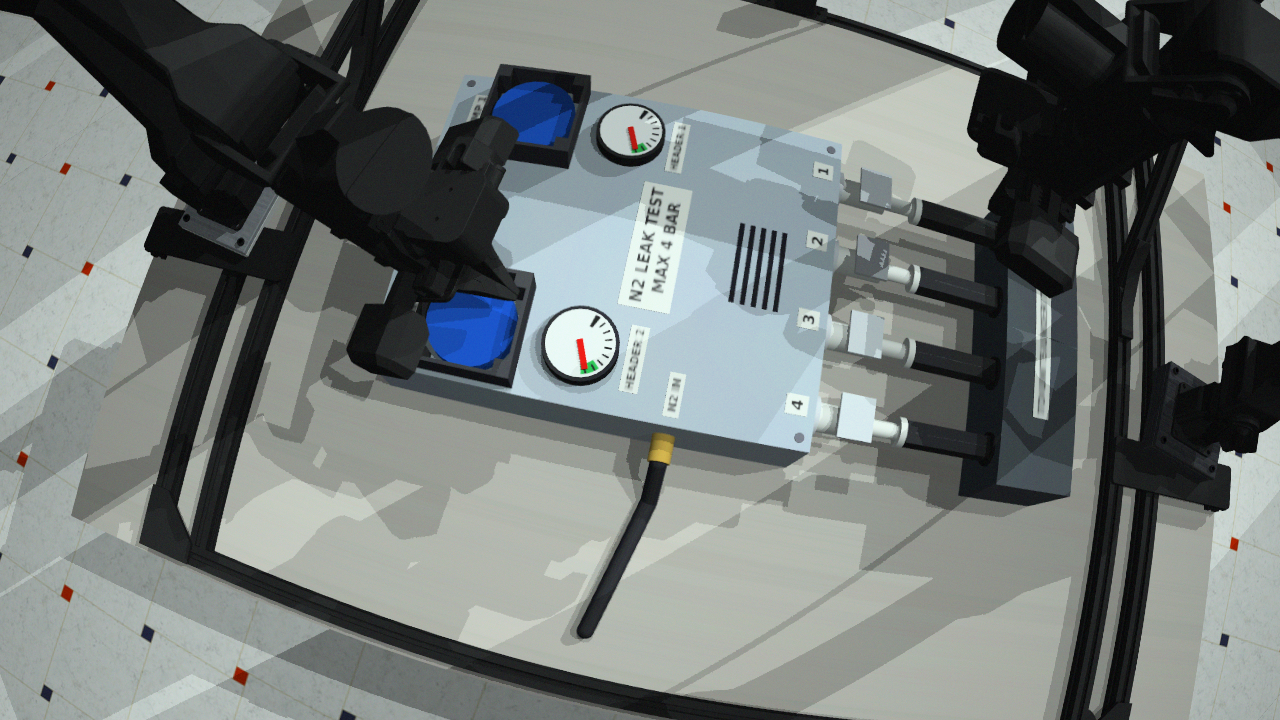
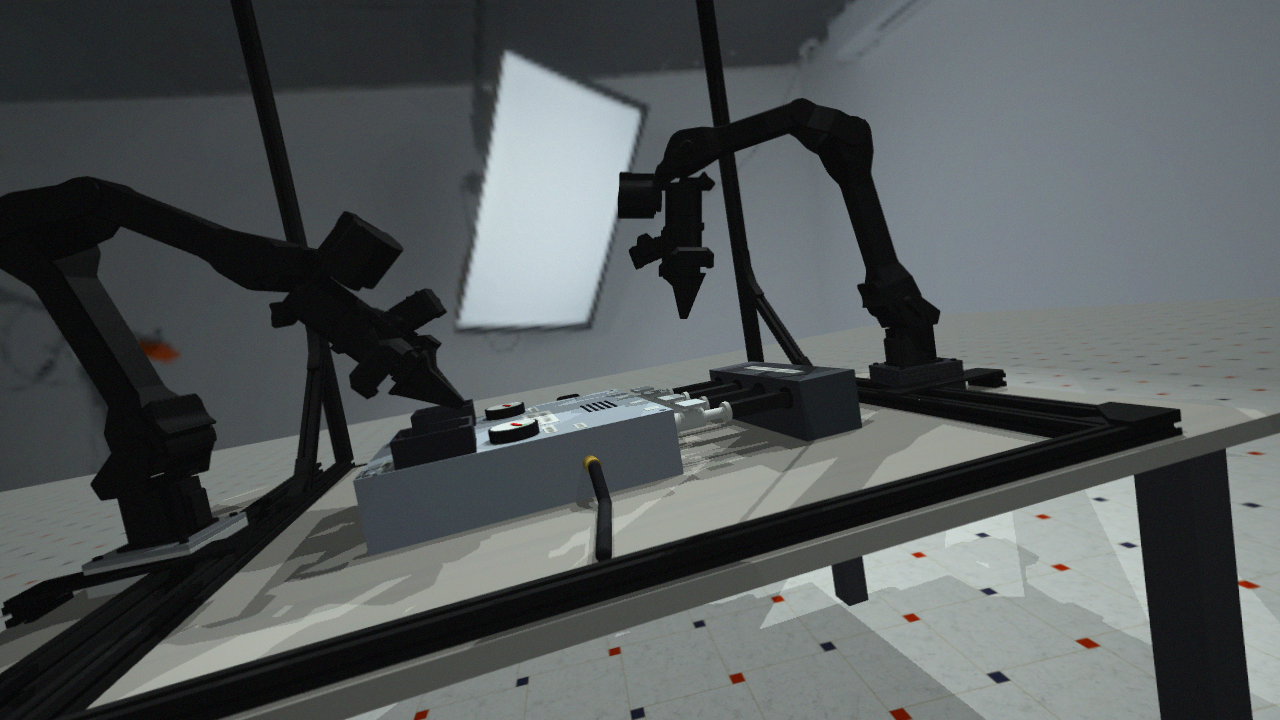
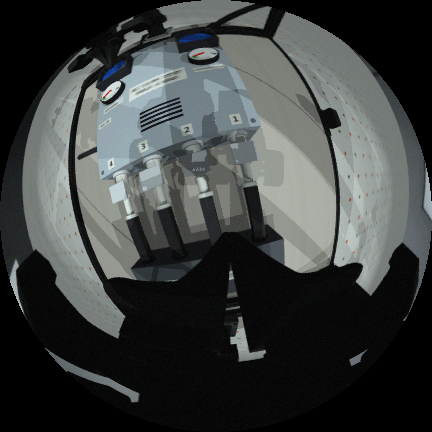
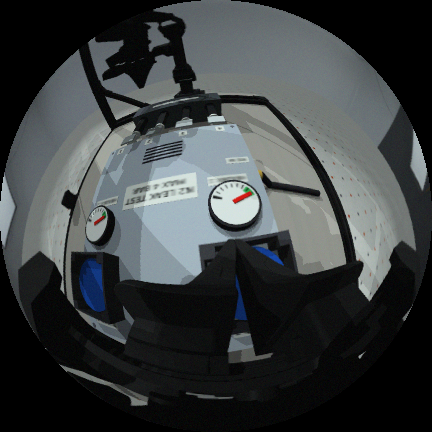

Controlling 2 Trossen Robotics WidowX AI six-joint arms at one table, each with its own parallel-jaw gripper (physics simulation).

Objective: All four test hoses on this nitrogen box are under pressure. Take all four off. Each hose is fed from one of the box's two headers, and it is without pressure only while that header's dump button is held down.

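Frame: origin at the left arm's base, x ahead, y left, z up, level; metres.
Seen in the pictures: left gripper, fingertip midpoint: (image 1: 992, 208) (image 2: 683, 319) (image 3: 228, 237) (image 4: 141, 87); right gripper, fingertip midpoint: (image 1: 514, 296) (image 2: 462, 406) (image 3: 110, 67) (image 4: 232, 244); left arm's base at its link origin: (image 1: 1194, 420) (image 2: 912, 362) (image 4: 186, 91); right arm's base at its link origin: (image 1: 233, 195) (image 2: 171, 535).
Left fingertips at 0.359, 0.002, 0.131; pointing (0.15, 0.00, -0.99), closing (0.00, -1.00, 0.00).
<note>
Offsets run from my left fingertips to a thing's middle, as dx, dy, dz. "spot": to the spot under its first point.
The pale blue nitrogen box (image 1: 707, 358) (image 2: 528, 501) has hose 1 {spot: -0.001, -0.048, -0.115} (image 1: 953, 220) (image 3: 254, 210), hose 2 {spot: -0.019, +0.019, -0.115} (image 1: 953, 288) (image 3: 210, 216), hose 3 {spot: -0.039, +0.084, -0.115} (image 1: 953, 360) (image 3: 171, 231) and hose 4 {spot: -0.057, +0.150, -0.115} (image 1: 948, 438) (image 3: 137, 237) attached at its ports. Header 1's gauge {spot: +0.292, +0.037, -0.083} (image 1: 631, 134) (image 4: 99, 226) and header 2's gauge {spot: +0.248, +0.218, -0.083} (image 1: 580, 344) (image 4: 234, 206) both have needles at the green mark. My right gripper (image 1: 516, 293) (image 2: 463, 404) (image 4: 232, 244) is shut and empty, tips over the housing of header 2's blue button {+0.331, +0.237, -0.094} (image 1: 472, 331); contact is unclear. Header 1's blue button {+0.377, +0.052, -0.094} (image 1: 535, 113) (image 4: 92, 285) is untouched. My left gripper (image 2: 684, 315) (image 3: 228, 237) is shut and empty, high near the hoses.
The dark hose block {spot: -0.140, +0.145, -0.099} (image 1: 1029, 465) (image 2: 827, 402) stands to the right of the nitrogen box. A black supply hose {spot: +0.157, +0.343, -0.166} (image 1: 617, 555) (image 2: 603, 528) with a brass fitting {spot: +0.163, +0.253, -0.130} (image 1: 661, 447) leaves the box's front side. Black frame rails (image 1: 358, 617) (image 2: 716, 553) run around the table.
</note>
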